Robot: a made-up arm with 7 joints. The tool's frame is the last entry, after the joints.
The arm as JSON. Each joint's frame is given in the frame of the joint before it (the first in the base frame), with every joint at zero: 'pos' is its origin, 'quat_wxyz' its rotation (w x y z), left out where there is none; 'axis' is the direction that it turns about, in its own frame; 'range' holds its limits. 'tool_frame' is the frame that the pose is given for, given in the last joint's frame.
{
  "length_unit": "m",
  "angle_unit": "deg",
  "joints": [
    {
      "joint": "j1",
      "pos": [
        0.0,
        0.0,
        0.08
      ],
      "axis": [
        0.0,
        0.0,
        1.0
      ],
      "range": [
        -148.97,
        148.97
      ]
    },
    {
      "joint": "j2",
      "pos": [
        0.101,
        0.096,
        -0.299
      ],
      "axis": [
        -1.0,
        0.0,
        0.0
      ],
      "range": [
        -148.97,
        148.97
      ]
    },
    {
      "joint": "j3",
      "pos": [
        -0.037,
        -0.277,
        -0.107
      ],
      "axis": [
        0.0,
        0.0,
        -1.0
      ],
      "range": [
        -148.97,
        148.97
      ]
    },
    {
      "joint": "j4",
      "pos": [
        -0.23,
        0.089,
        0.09
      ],
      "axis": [
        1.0,
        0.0,
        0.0
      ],
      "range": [
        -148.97,
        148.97
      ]
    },
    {
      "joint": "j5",
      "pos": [
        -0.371,
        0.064,
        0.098
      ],
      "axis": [
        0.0,
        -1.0,
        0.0
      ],
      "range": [
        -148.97,
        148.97
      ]
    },
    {
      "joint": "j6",
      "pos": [
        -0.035,
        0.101,
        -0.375
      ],
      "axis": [
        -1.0,
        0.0,
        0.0
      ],
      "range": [
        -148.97,
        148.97
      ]
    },
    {
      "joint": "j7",
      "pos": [
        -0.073,
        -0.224,
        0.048
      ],
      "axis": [
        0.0,
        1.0,
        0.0
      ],
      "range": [
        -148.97,
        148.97
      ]
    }
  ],
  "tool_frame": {
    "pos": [
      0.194,
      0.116,
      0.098
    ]
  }
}
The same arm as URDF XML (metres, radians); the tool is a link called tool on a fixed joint. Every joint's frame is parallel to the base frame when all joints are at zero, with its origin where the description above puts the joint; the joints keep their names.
<robot name="arm">
  <link name="base"/>
  <link name="link1"/>
  <link name="link2"/>
  <link name="link3"/>
  <link name="link4"/>
  <link name="link5"/>
  <link name="link6"/>
  <link name="link7"/>
  <link name="tool"/>
  <joint name="j1" type="revolute">
    <parent link="base"/>
    <child link="link1"/>
    <origin xyz="0 0 0.08"/>
    <axis xyz="0 0 1"/>
    <limit lower="-2.6" upper="2.6"/>
  </joint>
  <joint name="j2" type="revolute">
    <parent link="link1"/>
    <child link="link2"/>
    <origin xyz="0.101 0.096 -0.299"/>
    <axis xyz="-1 0 0"/>
    <limit lower="-2.6" upper="2.6"/>
  </joint>
  <joint name="j3" type="revolute">
    <parent link="link2"/>
    <child link="link3"/>
    <origin xyz="-0.037 -0.277 -0.107"/>
    <axis xyz="0 0 -1"/>
    <limit lower="-2.6" upper="2.6"/>
  </joint>
  <joint name="j4" type="revolute">
    <parent link="link3"/>
    <child link="link4"/>
    <origin xyz="-0.23 0.089 0.09"/>
    <axis xyz="1 0 0"/>
    <limit lower="-2.6" upper="2.6"/>
  </joint>
  <joint name="j5" type="revolute">
    <parent link="link4"/>
    <child link="link5"/>
    <origin xyz="-0.371 0.064 0.098"/>
    <axis xyz="0 -1 0"/>
    <limit lower="-2.6" upper="2.6"/>
  </joint>
  <joint name="j6" type="revolute">
    <parent link="link5"/>
    <child link="link6"/>
    <origin xyz="-0.035 0.101 -0.375"/>
    <axis xyz="-1 0 0"/>
    <limit lower="-2.6" upper="2.6"/>
  </joint>
  <joint name="j7" type="revolute">
    <parent link="link6"/>
    <child link="link7"/>
    <origin xyz="-0.073 -0.224 0.048"/>
    <axis xyz="0 1 0"/>
    <limit lower="-2.6" upper="2.6"/>
  </joint>
  <joint name="tool_joint" type="fixed">
    <parent link="link7"/>
    <child link="tool"/>
    <origin xyz="0.194 0.116 0.098"/>
  </joint>
</robot>

